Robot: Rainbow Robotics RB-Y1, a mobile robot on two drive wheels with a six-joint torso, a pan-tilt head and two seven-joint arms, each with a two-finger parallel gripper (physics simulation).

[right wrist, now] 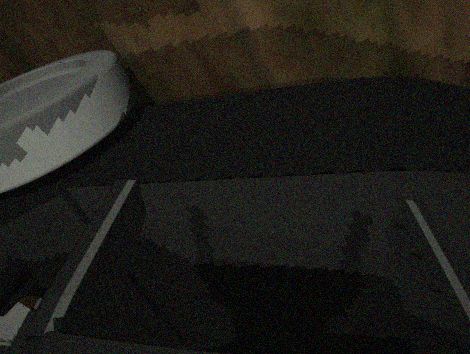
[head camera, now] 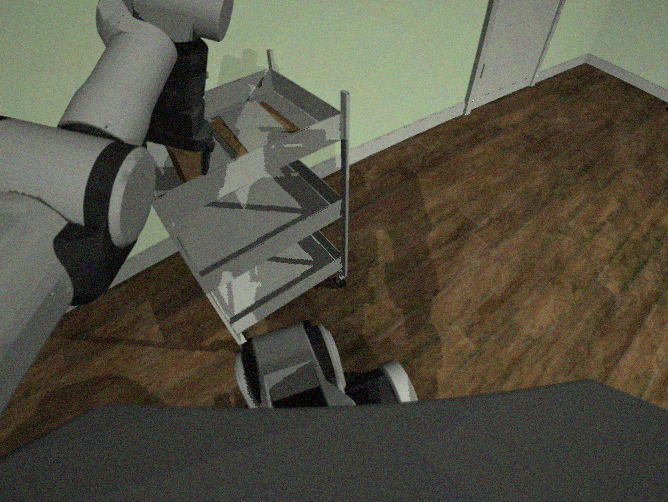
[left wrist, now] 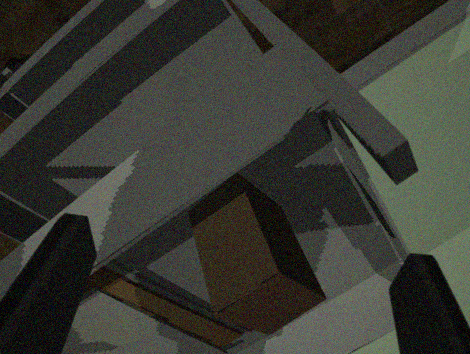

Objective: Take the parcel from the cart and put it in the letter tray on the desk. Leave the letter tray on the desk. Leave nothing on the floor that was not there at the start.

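Places are measured from the robot's base along level axes (x back, y right, z up), in millimetres.
Pixels of known places: left gripper, fingertip midpoint: (head camera: 173, 164) (left wrist: 246, 255); right gripper, fingertip midpoint: (right wrist: 267, 206).
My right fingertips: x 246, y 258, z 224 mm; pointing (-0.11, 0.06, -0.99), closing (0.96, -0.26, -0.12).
Note:
Behind a point stands the place of what it marks.
The parcel, a brown box (head camera: 185, 164) @(x -422, y -81, z 725 mm) (left wrist: 237, 250) @(x -426, y -73, z 722 mm), stands in the top tray of the grey cart (head camera: 345, 188) @(x -454, y 272, z 507 mm) (left wrist: 370, 125) @(x -327, y -144, z 766 mm); the left arm hides part of it in the head view. My left gripper (head camera: 204, 161) (left wrist: 246, 255) @(x -330, y -84, z 795 mm) is open and empty, pointing down at the top tray. In the left wrist view the parcel shows between its two wide-apart fingers; whether they reach down beside it is hard to tell. My right gripper (right wrist: 267, 206) @(x 246, y 258, z 224 mm) is open with nothing between its fingers, over a dark surface. The letter tray and the desk do not show in these views.
Brown strips (head camera: 229, 137) @(x -561, y 17, z 673 mm) (left wrist: 165, 305) @(x -532, y 18, z 673 mm) lie in the cart's top tray beside the parcel. The cart has raised tray walls, corner posts and lower shelves. A green wall stands behind it, with a door (head camera: 510, 48) @(x -1459, y 1788, z 379 mm) to the right. A dark grey surface (head camera: 334, 453) @(x 167, y 23, z 1037 mm) crosses the bottom of the head view.

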